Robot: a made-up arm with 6 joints. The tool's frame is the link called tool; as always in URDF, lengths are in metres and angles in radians.
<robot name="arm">
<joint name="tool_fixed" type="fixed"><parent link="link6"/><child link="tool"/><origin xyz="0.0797 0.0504 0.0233" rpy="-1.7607 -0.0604 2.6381"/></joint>
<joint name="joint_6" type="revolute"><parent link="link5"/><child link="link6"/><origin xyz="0.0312 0.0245 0.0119" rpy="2.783 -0.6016 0.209"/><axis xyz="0 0 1"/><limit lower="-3.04" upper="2.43"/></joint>
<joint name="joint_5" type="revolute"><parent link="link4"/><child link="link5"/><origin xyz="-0.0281 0.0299 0.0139" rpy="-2.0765 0.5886 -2.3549"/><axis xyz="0 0 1"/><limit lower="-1.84" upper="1.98"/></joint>
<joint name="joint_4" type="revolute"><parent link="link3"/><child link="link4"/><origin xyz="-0.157 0.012 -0.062" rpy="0.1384 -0.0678 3.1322"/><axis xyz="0 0 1"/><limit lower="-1.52" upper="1.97"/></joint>
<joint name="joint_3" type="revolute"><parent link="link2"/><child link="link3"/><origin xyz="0.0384 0.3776 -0.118" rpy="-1.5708 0 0.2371"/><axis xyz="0 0 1"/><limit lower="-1.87" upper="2.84"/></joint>
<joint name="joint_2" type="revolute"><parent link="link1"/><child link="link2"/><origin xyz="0.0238 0.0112 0.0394" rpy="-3.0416 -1.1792 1.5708"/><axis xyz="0 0 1"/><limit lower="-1.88" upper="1.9"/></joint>
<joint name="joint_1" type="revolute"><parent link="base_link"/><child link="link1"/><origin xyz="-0.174 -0.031 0.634" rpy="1.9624 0.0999 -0.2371"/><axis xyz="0 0 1"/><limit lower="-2.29" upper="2.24"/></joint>
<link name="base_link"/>
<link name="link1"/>
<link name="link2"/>
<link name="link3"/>
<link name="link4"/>
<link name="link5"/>
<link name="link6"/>
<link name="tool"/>
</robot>
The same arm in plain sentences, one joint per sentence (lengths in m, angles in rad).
The arm has six revolute joints in a row. What follows holds with every joint at zero, and every direction is one of the base frame's.
The first joint is mounted 0.1740 m along -x and 0.0310 m along -y and 0.6340 m along +z from the base frame's origin and rotates about the direction (-0.254097, -0.889489, -0.379795), from -2.2900 to 2.2400 rad.
The second joint is mounted 0.0130 m along +x and 0.0450 m along -y and 0.0070 m along -z from the first joint and rotates about the direction (-0.0001, 0, 1), from -1.8800 to 1.9000 rad.
The third joint is mounted 0.3580 m along +x and 0.1260 m along -y and 0.1180 m along -z from the second joint and rotates about the direction (1, 0, 0.0001), from -1.8700 to 2.8400 rad.
The fourth joint is mounted 0.0620 m along -x and 0.1570 m along +y and 0.0120 m along -z from the third joint and rotates about the direction (0.988179, -0.068399, -0.137197), from -1.5200 to 1.9700 rad.
The fifth joint is mounted 0.0159 m along +x and 0.0290 m along -y and 0.0280 m along +z from the fourth joint and rotates about the direction (-0.402103, 0.835006, -0.375603), from -1.8400 to 1.9800 rad.
The sixth joint is mounted 0.0410 m along -x and 0.0059 m along -y and 0.0010 m along -z from the fifth joint and rotates about the direction (0.060402, -0.980232, -0.188406), from -3.0400 to 2.4300 rad.
The tool frame, which is the frame that the pose is given for, is mounted 0.0440 m along -x and 0.0099 m along -y and 0.0860 m along -z from the sixth joint; its axes are the base frame's turned by roll 0.0000, pitch 0.0000 and yaw 0.0000 rad (as in URDF: about the fixed x, then y, then z).

